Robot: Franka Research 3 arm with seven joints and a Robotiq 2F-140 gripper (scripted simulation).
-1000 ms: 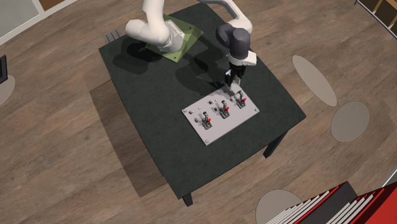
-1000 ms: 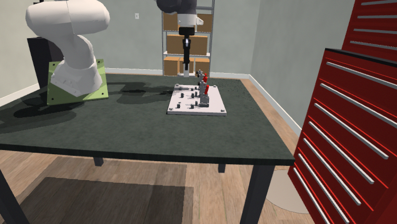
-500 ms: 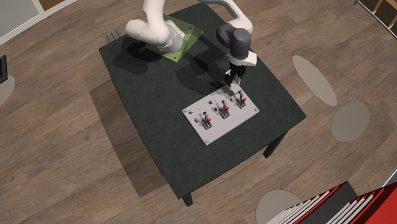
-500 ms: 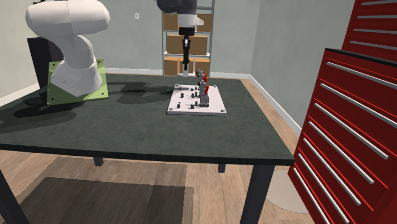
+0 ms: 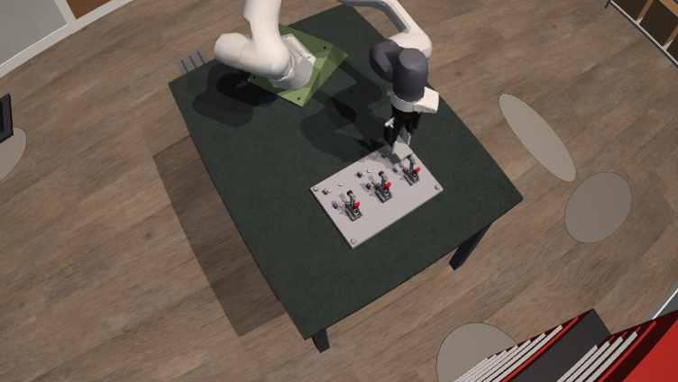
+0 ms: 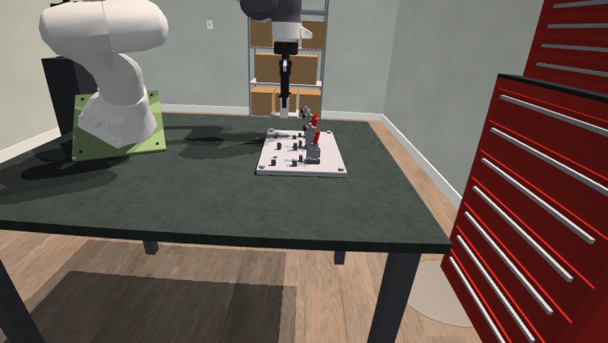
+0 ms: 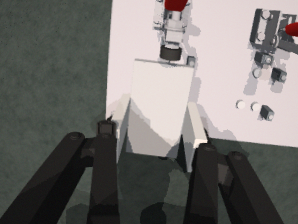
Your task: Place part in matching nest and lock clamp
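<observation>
The part is 30 mm below my hand. From my hand the other things lie so: light grey fixture plate 60 mm ahead, 110 mm to the right, 110 mm below; clamp 90 mm ahead, 60 mm below.
</observation>
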